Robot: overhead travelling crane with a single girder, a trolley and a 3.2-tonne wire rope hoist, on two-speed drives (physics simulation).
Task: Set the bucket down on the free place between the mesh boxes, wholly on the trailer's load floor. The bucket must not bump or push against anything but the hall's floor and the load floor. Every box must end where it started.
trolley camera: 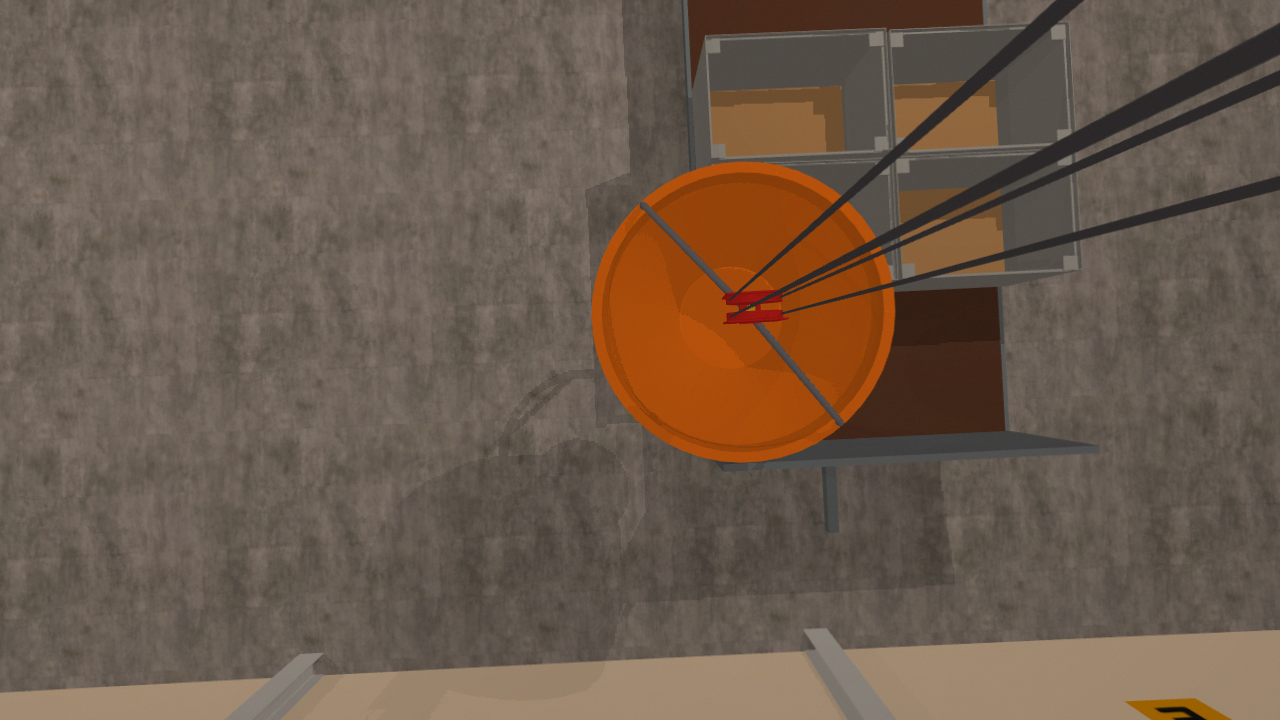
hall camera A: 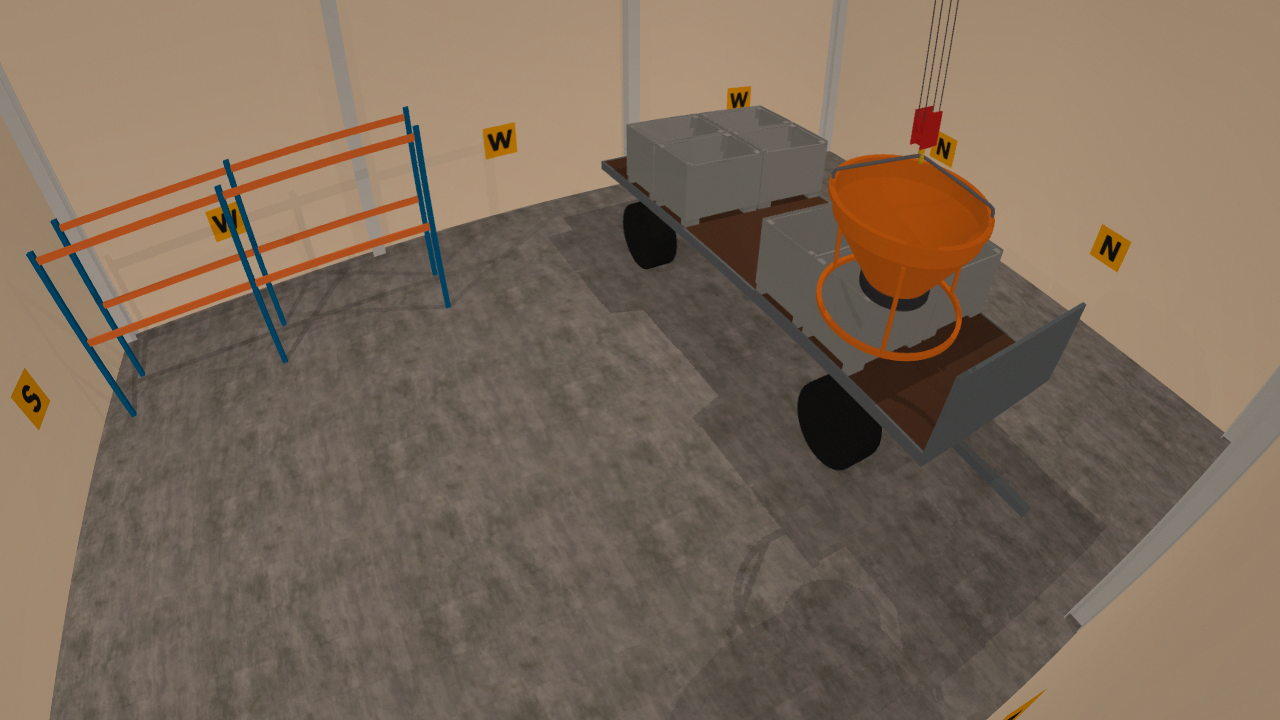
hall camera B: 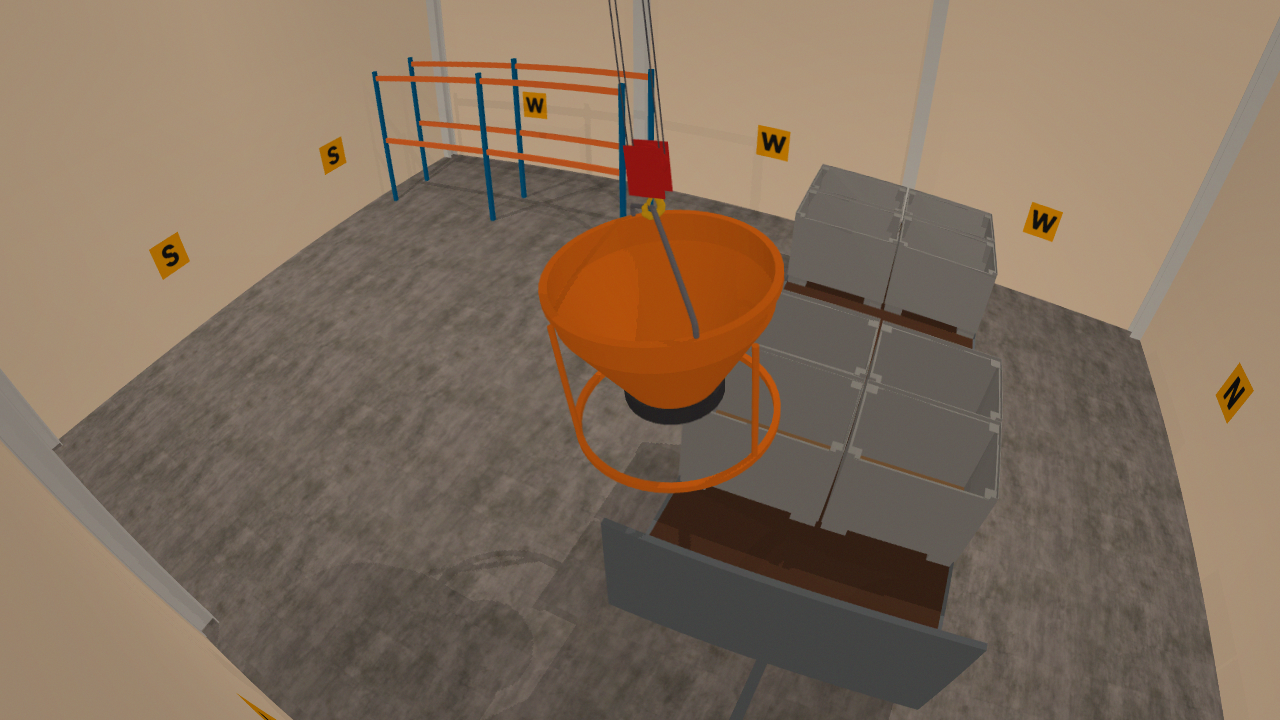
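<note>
The orange bucket hangs upright in the air from my hook, which is shut on its bail. In the trolley view the bucket covers the load floor's left edge beside the headboard and most of the near left mesh box. Several grey mesh boxes stand near the headboard, and another group stands at the far end. The brown load floor shows between the groups in hall camera A. The bucket's foot ring hides part of the near group.
The grey headboard rises at the trailer's near end, with a drawbar beyond it. A blue and orange rack stands by the W wall. The bucket's shadow lies on the hall floor.
</note>
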